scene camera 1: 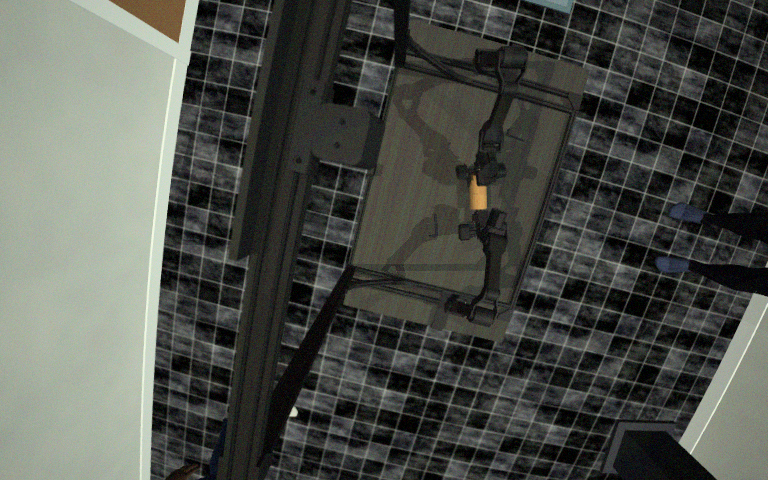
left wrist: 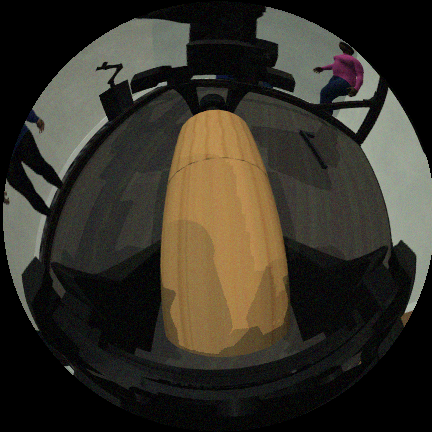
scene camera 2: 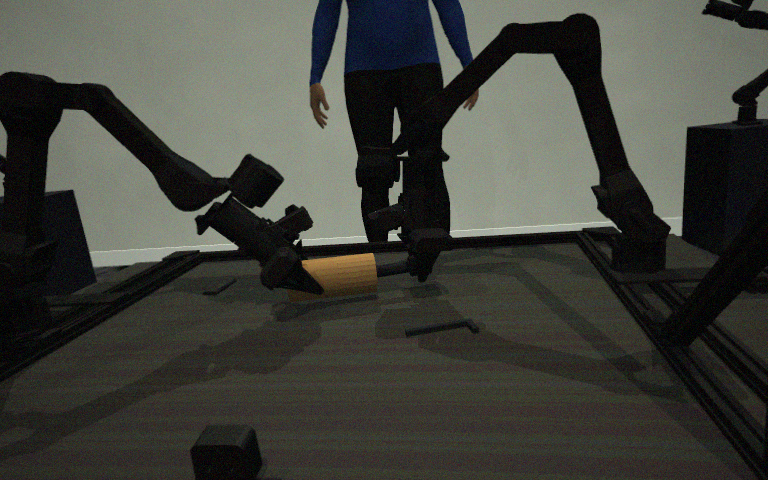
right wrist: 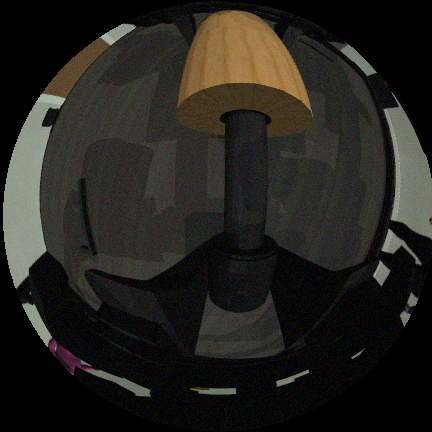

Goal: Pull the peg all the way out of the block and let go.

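Seen in the pictures: left gripper, fingertip midpoint: [scene camera 1: 476,186] [left wrist: 220,241] [scene camera 2: 322,286]; right gripper, fingertip midpoint: [scene camera 2: 419,278] [right wrist: 236,245]; left arm's base, origin of the base link: [scene camera 1: 481,64] [scene camera 2: 23,330]; right arm's base, origin of the base link: [scene camera 1: 452,301] [scene camera 2: 639,271].
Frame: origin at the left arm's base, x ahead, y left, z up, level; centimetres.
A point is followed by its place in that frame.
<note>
The block is a light wooden cylinder [scene camera 1: 478,193] {x 50.2, y -3.9, z 5.8 cm} [scene camera 2: 345,274] {x 51.4, y -6.3, z 3.7 cm} [left wrist: 224,200] {x 47.9, y -3.3, z 5.9 cm} [right wrist: 240,60], lying nearly level above the table. My left gripper [scene camera 2: 305,280] [left wrist: 220,241] {x 47.4, y -3.3, z 1.3 cm} is shut on the block, one finger on each side, near its left end in scene camera 2. The dark round peg [scene camera 2: 391,268] {x 59.3, y -4.0, z 2.9 cm} [right wrist: 246,180] {x 59.6, y -3.2, z 3.5 cm} sticks out of the hole in the block's other end. Its inner end is hidden inside the hole. My right gripper [scene camera 2: 421,270] {x 64.0, y -2.9, z 0.1 cm} [right wrist: 236,245] {x 64.0, y -2.9, z 0.1 cm} is shut on the peg's thicker outer end, apart from the block, with a length of bare shaft between them.
A dark L-shaped bar [scene camera 2: 436,328] {x 62.6, y -20.7, z -1.4 cm} [left wrist: 314,150] {x 61.9, y -19.9, z -1.3 cm} [right wrist: 87,217] {x 63.1, y -19.8, z -1.8 cm} lies on the table near the arms. Another thin dark bar [scene camera 2: 219,286] {x 27.8, y 11.6, z -1.2 cm} lies at the left in scene camera 2. A dark box-shaped object [scene camera 2: 226,452] {x 38.8, y -47.0, z 2.8 cm} is at that view's lower edge. Dark rails edge the table.
</note>
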